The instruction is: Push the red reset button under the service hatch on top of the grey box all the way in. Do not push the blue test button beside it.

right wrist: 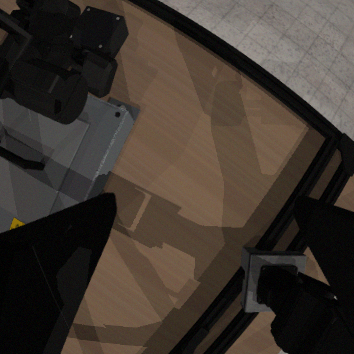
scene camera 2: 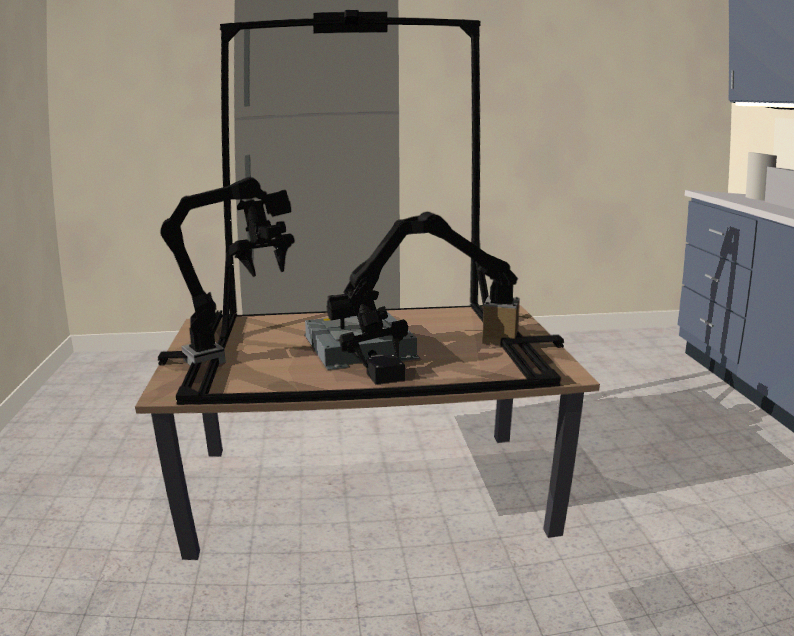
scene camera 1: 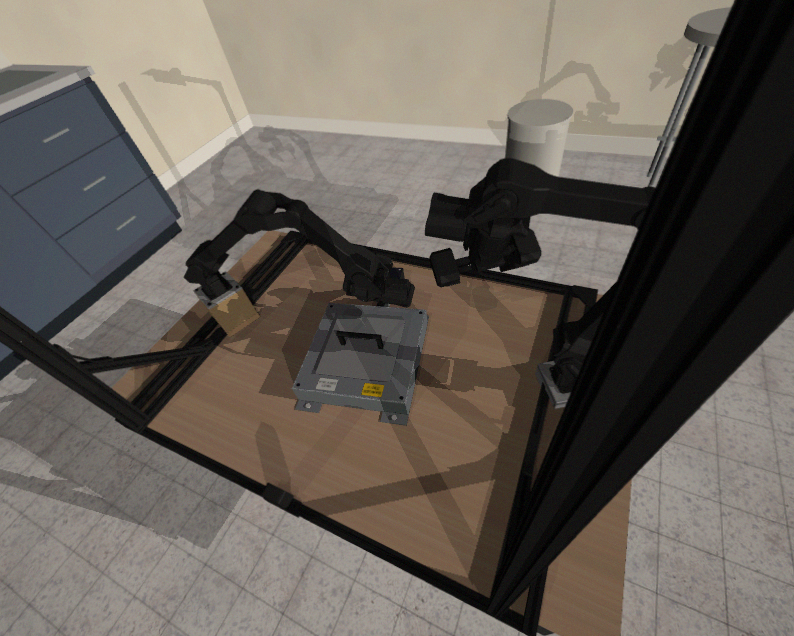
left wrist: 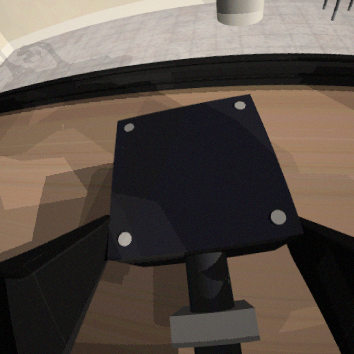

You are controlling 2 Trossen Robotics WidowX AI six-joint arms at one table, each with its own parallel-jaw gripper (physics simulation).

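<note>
The grey box (scene camera 1: 351,400) (scene camera 2: 331,354) (right wrist: 107,150) sits on the table, its hatch (scene camera 1: 361,364) with a black handle (scene camera 1: 359,336) (right wrist: 22,160) flat on top. The red and blue buttons do not show. My left gripper (scene camera 2: 382,356) (left wrist: 199,223) is low at the box's far side in scene camera 1, its fingers shut against both sides of a dark square block (scene camera 2: 386,372) (left wrist: 200,175) (right wrist: 97,27) with screws at its corners. Below the block, a black stem (left wrist: 210,282) and a grey collar (left wrist: 215,327) show. My right gripper (scene camera 2: 267,270) (right wrist: 206,203) is open, high above the table.
The wooden table (scene camera 1: 424,530) (scene camera 2: 265,380) is edged by black rails (scene camera 1: 377,546) (scene camera 2: 331,397). A tall black post (scene camera 1: 649,318) crosses the right of scene camera 1. The left arm's base stands on a wooden block (scene camera 1: 233,311) (scene camera 2: 500,323). A yellow label (scene camera 1: 373,390) is on the box.
</note>
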